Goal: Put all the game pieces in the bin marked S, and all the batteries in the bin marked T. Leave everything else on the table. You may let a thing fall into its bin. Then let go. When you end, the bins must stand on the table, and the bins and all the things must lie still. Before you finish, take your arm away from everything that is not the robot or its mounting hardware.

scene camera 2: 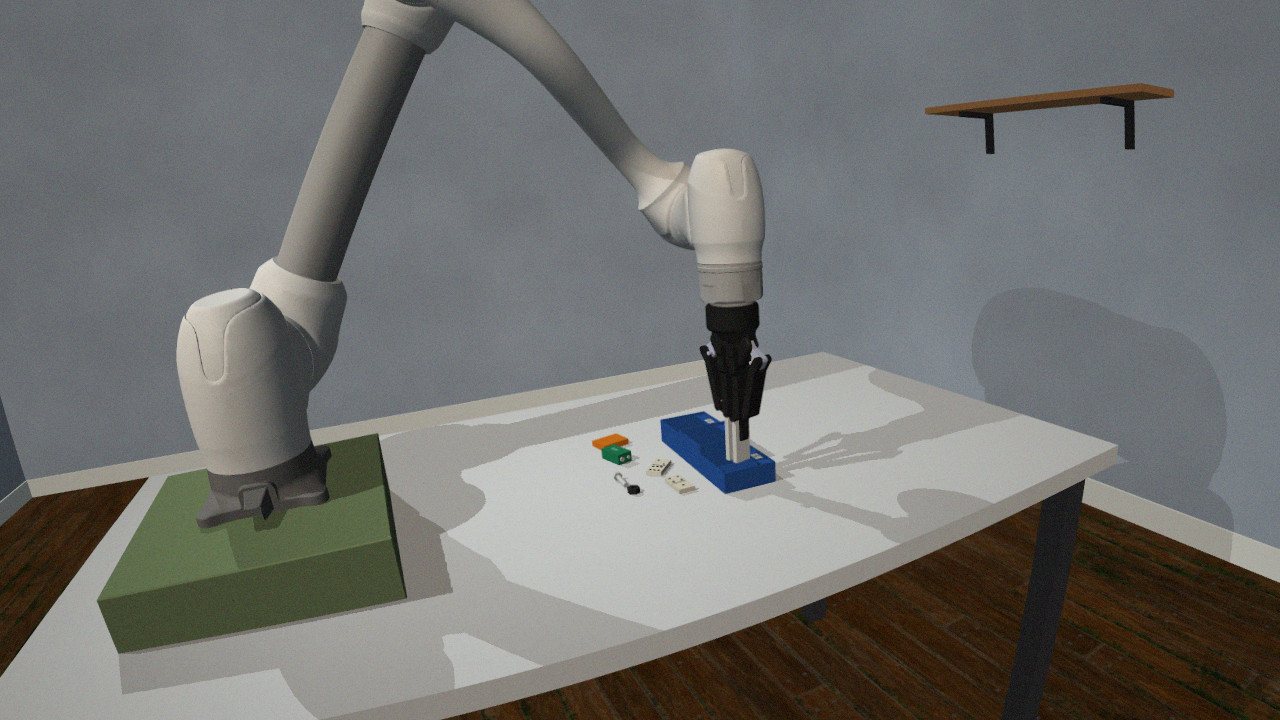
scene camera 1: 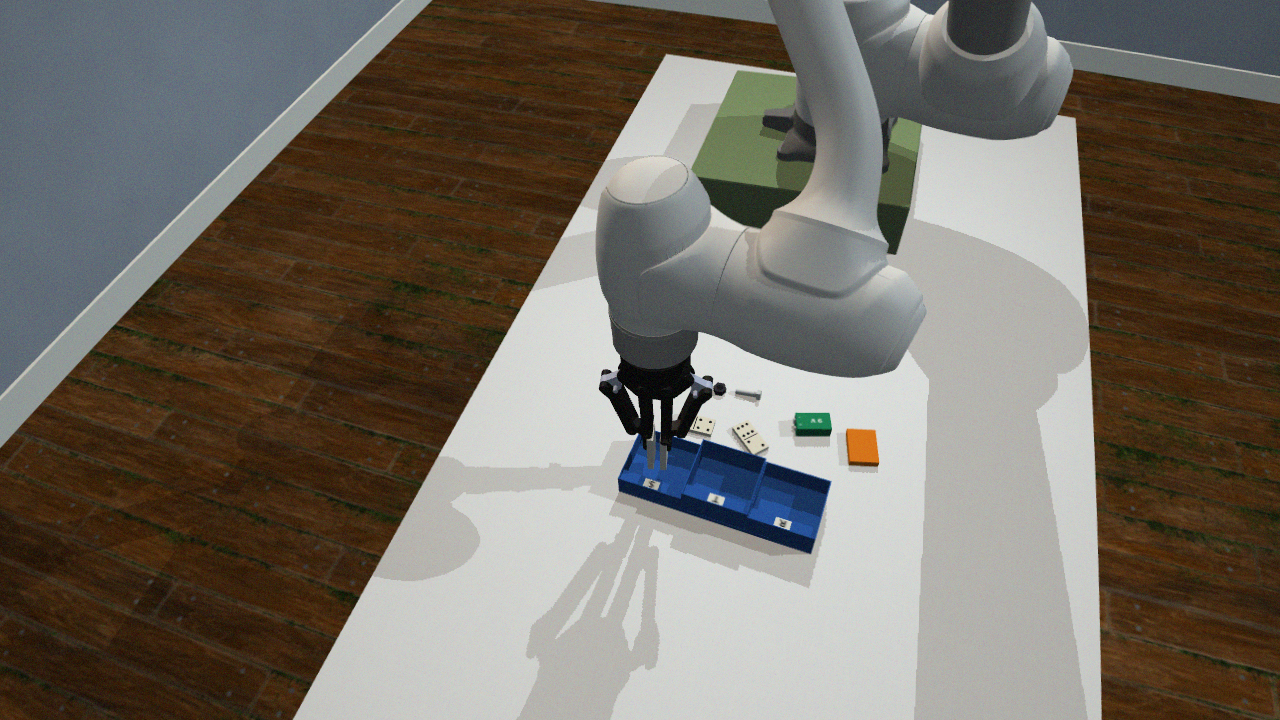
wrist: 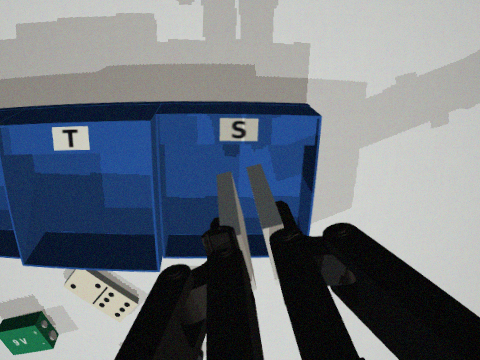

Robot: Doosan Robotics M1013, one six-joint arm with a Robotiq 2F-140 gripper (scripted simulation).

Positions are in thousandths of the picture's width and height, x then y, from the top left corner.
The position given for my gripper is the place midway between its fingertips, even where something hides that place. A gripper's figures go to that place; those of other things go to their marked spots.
My gripper (scene camera 1: 514, 640) is 1.00 m from the lens. A green 9 V battery (scene camera 1: 630, 590): 1.07 m from the lens. An orange block (scene camera 1: 674, 624): 1.07 m from the lens. A blue three-compartment bin (scene camera 1: 553, 667) is 1.02 m from the lens.
